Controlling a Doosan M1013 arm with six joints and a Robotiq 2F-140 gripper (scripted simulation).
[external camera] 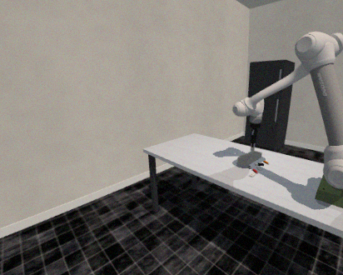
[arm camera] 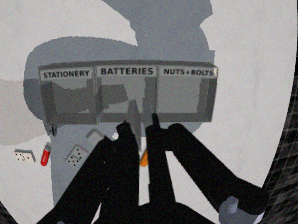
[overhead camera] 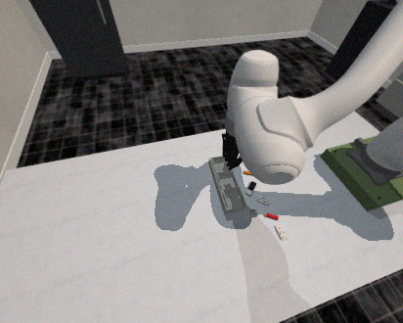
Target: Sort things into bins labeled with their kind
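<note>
My gripper is now 20 mm to the right of the grey bin tray and 90 mm above it. From my hand the other things lie so: grey piece 60 mm behind, 160 mm to the left, 100 mm below; then orange battery 120 mm behind, 100 mm below; then small black piece 90 mm behind, 70 mm to the left, 100 mm below.
</note>
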